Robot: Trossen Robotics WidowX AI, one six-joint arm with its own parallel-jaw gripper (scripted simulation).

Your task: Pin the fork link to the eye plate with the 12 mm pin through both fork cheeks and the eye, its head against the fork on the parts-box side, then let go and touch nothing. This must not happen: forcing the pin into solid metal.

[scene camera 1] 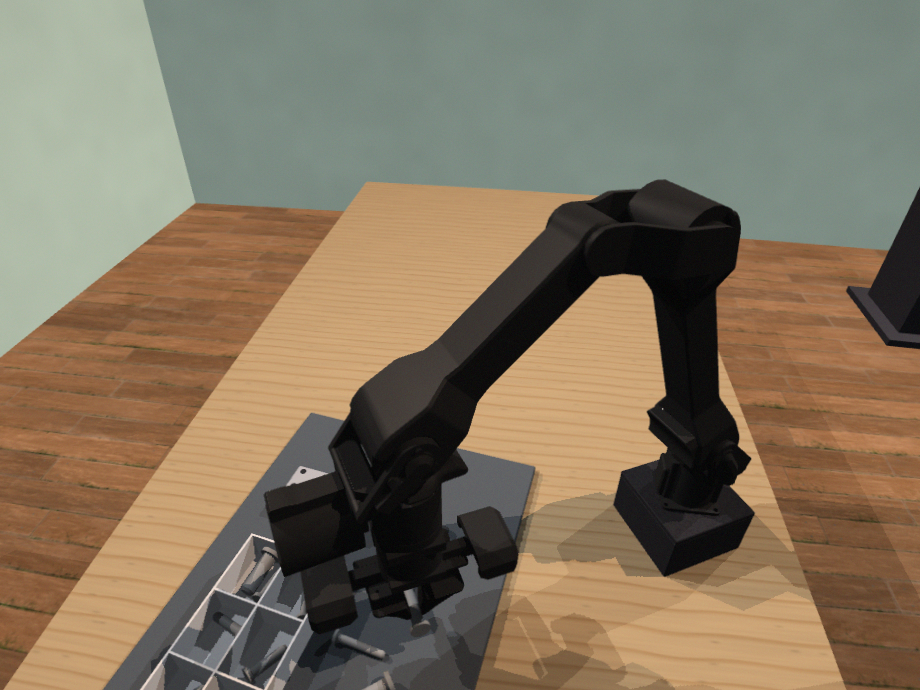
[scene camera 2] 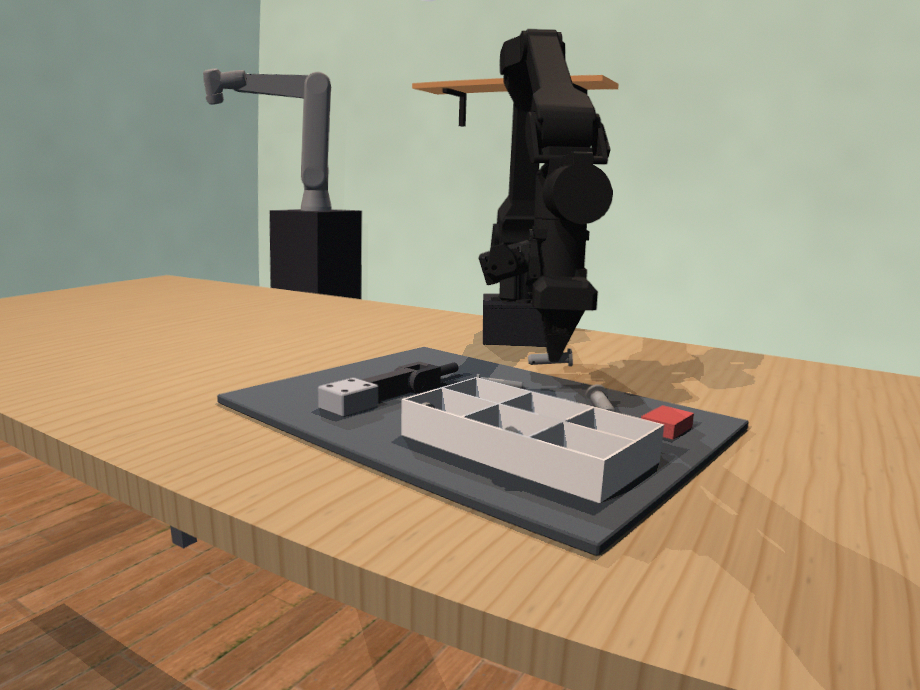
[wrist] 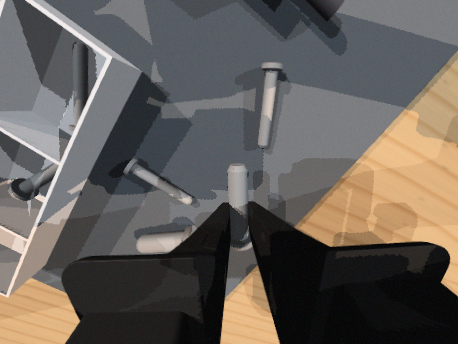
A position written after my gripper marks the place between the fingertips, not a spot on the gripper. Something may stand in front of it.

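Note:
Scene camera 1 shows my gripper point(scene camera 1: 414, 612), but the red block is out of frame in scene camera 1. In scene camera 2 you'd see my gripper point(scene camera 2: 553, 359) and the red block point(scene camera 2: 676, 422). The wrist view gives me a thick pin point(wrist: 237, 174) and my gripper point(wrist: 238, 208), and the wrist view does not show the red block, hidden by my gripper.

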